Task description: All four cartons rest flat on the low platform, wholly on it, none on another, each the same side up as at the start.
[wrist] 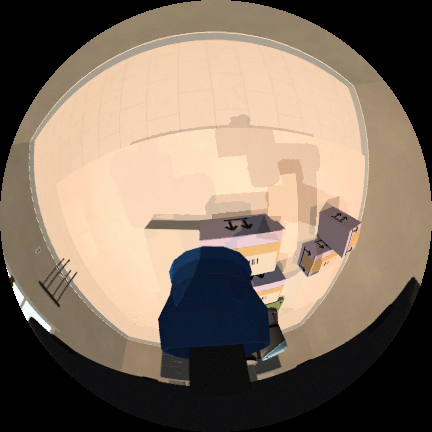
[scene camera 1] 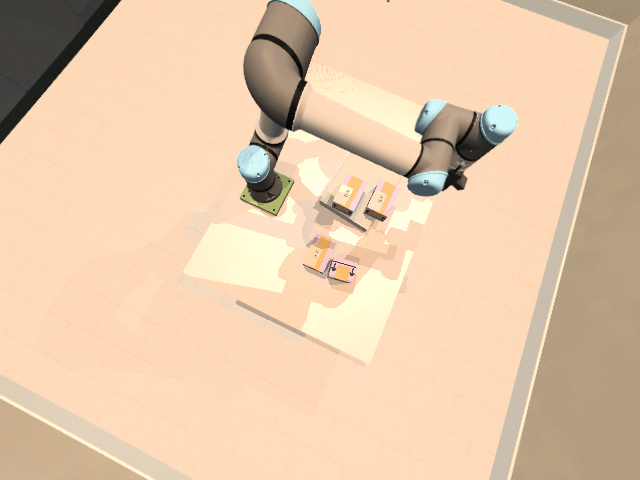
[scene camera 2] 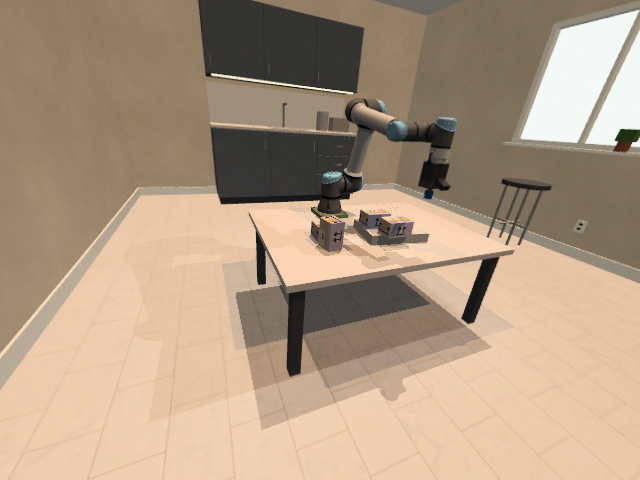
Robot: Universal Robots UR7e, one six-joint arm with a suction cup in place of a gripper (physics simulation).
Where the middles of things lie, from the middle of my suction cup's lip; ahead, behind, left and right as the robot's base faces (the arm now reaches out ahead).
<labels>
My suction cup is now 25 cm above the low platform (scene camera 1: pixel 356 166), 21 cm past it and 3 cm to the right of it.
</labels>
